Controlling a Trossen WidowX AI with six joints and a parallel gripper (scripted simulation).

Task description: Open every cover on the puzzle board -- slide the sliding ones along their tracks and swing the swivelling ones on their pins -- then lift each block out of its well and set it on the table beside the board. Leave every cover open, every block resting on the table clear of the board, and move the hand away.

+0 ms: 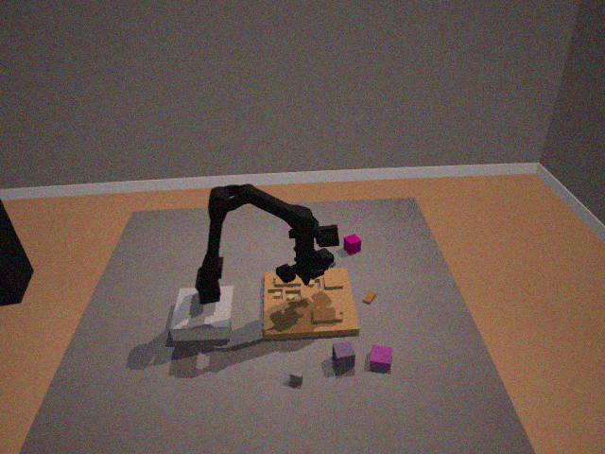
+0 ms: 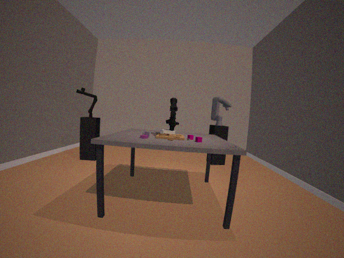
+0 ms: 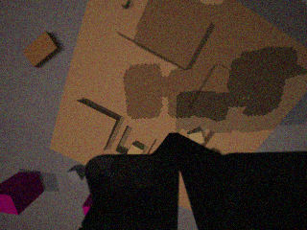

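Now: the tan puzzle board 50 mm below my gripper tip, 10 mm to the right of it and 10 mm ahead of it. Round my gripper tip: small tan piece (210 mm ahead, 70 mm below, 40 mm to the right); then small grey piece (300 mm to the right, 100 mm behind, 60 mm below); then purple block (270 mm to the right, 50 mm below, 50 mm ahead).
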